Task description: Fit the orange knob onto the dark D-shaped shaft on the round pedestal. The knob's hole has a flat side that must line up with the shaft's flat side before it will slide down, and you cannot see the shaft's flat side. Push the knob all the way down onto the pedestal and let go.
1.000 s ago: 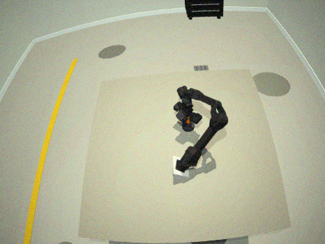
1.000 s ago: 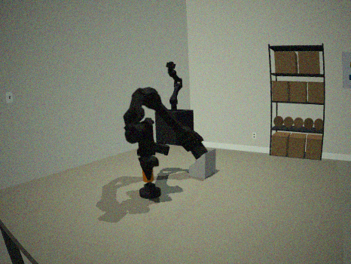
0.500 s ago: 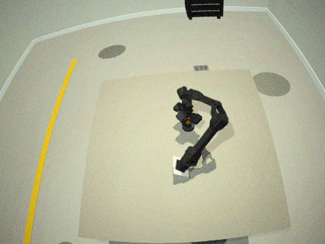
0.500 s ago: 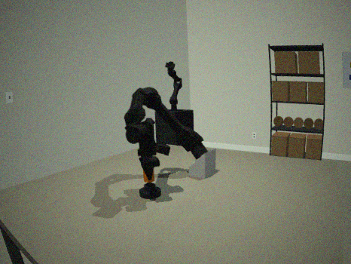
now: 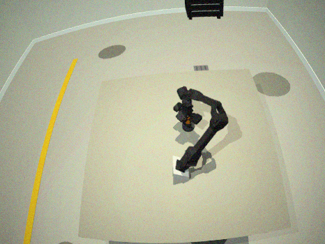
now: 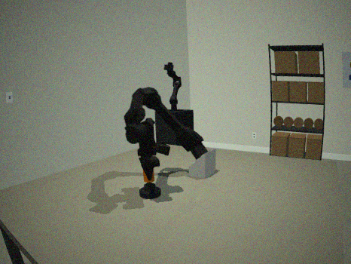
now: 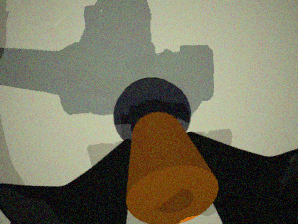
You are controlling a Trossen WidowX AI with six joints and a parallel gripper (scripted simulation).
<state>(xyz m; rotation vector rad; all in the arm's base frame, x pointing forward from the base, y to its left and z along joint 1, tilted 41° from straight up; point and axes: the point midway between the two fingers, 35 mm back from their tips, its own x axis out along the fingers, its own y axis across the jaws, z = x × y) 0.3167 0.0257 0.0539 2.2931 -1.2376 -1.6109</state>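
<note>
Right now the dark round pedestal is 40 mm below my gripper tip. Round my gripper tip: orange knob (20 mm above).
</note>
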